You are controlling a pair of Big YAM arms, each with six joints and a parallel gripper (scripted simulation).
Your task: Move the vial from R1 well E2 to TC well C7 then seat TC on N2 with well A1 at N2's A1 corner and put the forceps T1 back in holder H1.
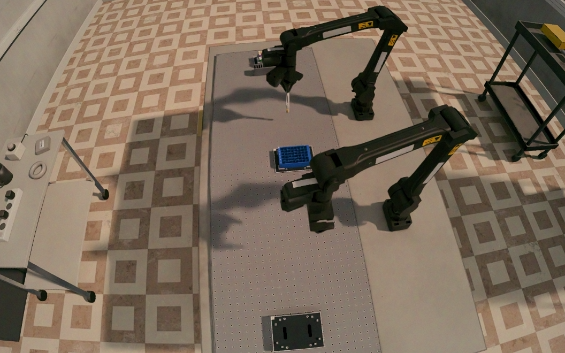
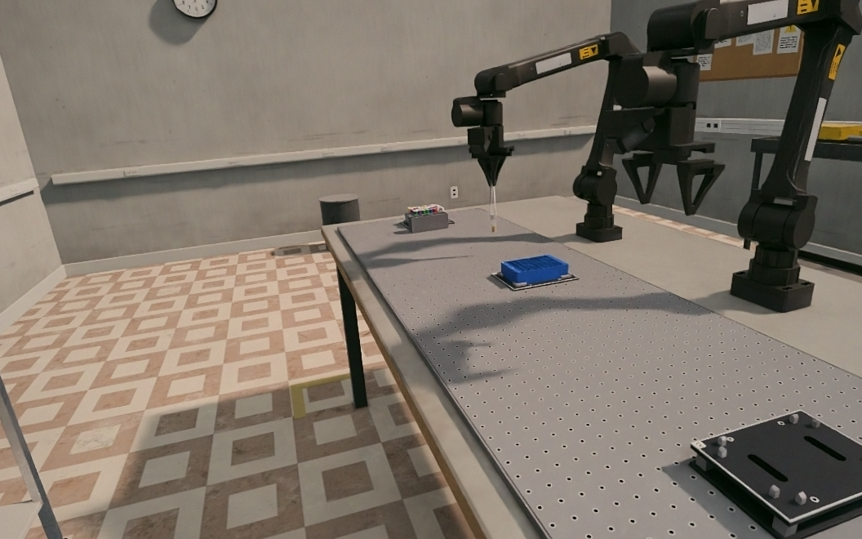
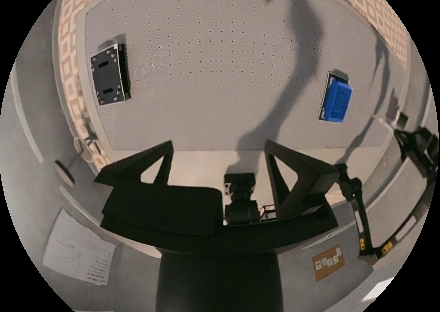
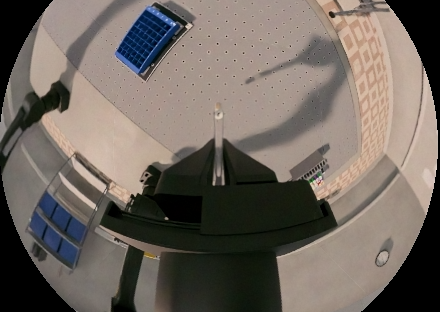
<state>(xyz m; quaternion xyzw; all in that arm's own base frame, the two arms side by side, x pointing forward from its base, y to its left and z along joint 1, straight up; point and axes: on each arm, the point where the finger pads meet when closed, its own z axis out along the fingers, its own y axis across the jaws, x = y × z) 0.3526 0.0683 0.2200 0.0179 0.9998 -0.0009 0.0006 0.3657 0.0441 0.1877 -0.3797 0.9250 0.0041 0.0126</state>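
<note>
The forceps T1 lies 3 cm below my right hand. Also, from my right hand: nest N2 (90 cm to the left, 17 cm below, 8 cm ahead).
</note>
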